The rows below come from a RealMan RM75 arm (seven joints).
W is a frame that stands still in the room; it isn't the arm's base.
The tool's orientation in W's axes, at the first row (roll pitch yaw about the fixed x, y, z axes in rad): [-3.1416 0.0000 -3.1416]
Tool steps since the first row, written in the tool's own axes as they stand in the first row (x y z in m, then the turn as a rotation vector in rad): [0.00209 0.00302 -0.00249 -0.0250 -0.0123 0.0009]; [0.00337 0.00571 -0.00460 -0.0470 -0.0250 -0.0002]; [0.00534 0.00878 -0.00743 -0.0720 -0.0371 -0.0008]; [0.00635 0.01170 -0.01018 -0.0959 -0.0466 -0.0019]
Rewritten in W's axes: [-0.00209 0.00302 0.00249 0.0250 -0.0123 -0.0009]; [-0.00337 0.00571 0.00460 0.0470 -0.0250 0.0002]; [-0.00534 0.00878 0.00743 0.0720 -0.0371 0.0008]; [-0.00635 0.01170 0.01018 0.0959 -0.0466 0.0019]
